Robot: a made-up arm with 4 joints. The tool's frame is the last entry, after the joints.
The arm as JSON. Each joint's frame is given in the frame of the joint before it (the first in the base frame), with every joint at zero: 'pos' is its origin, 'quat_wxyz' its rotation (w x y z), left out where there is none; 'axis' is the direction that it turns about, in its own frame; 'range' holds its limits. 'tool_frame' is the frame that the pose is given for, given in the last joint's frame.
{
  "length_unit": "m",
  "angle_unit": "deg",
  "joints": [
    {
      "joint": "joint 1",
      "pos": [
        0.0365,
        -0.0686,
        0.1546
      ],
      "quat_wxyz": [
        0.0,
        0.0,
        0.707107,
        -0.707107
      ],
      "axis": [
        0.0,
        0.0,
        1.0
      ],
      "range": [
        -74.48,
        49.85
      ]
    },
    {
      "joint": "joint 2",
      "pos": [
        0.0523,
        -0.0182,
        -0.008
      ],
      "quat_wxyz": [
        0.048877,
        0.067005,
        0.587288,
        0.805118
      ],
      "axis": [
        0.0,
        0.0,
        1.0
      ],
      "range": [
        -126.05,
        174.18
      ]
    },
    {
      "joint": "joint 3",
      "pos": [
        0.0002,
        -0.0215,
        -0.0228
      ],
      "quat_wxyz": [
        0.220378,
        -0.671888,
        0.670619,
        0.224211
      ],
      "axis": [
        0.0,
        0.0,
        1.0
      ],
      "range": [
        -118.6,
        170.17
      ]
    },
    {
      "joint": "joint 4",
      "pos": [
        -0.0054,
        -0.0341,
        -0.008
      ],
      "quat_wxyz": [
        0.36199,
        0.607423,
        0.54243,
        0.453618
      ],
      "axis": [
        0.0,
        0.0,
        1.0
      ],
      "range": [
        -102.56,
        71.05
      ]
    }
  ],
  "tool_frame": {
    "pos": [
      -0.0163,
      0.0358,
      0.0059
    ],
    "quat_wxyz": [
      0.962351,
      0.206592,
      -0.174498,
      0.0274
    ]
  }
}
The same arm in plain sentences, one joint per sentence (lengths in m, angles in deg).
The arm has four revolute joints in a row. What follows holds with every joint at zero, and every direction is one of the base frame's.
Joint 1 sits 0.0365 m along +x and 0.0686 m along -y and 0.1546 m along +z from the base frame's origin and rotates about -y, from -74.48 to 49.85 deg.
Joint 2 sits 0.0523 m along -x and 0.008 m along +y and 0.0182 m along +z from joint 1 and rotates about the direction (-0.165304, -0.301207, -0.939121), from -126.05 to 174.18 deg.
Joint 3 sits 0.004 m along +x and 0.0273 m along +y and 0.0148 m along +z from joint 2 and rotates about the direction (0.126995, -0.326388, 0.936666), from -118.6 to 170.17 deg.
Joint 4 sits 0.0321 m along +x and 0.0043 m along -y and 0.0144 m along -z from joint 3 and rotates about +y, from -102.56 to 71.05 deg.
The tool frame, which is the frame that the pose is given for, sits 0.0262 m along +x and 0.0059 m along +y and 0.0293 m along +z from joint 4; its axes are the base frame's turned by roll 120.2, pitch -15.15 and yaw 158.92 deg (as in URDF: about the fixed x, then y, then z).

